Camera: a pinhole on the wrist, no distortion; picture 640 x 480 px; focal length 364.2 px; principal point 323.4 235.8 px. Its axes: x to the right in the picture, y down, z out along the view. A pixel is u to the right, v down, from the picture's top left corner.
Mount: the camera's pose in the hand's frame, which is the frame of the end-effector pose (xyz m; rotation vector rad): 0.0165 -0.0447 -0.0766 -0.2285 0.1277 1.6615
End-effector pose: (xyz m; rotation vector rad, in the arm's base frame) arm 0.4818 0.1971 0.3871 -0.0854 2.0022 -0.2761
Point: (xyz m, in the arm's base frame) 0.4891 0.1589 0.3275
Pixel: 298.0 81.0
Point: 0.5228 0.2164 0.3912
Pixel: 449.0 320.9
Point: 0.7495 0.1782 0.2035
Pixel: 315.7 179.7
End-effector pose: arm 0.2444 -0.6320 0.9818 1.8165 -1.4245 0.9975
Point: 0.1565 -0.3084 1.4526
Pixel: behind the camera
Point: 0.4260 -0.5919 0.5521
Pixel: outside the picture
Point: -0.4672 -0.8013 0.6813
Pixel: outside the picture
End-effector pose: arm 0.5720 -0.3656 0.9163 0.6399 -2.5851 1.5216
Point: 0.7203 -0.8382 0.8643
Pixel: 108.5 241.4
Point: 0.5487 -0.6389 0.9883
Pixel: 23.7 58.9
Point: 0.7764 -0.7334 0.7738
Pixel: 192.3 318.3
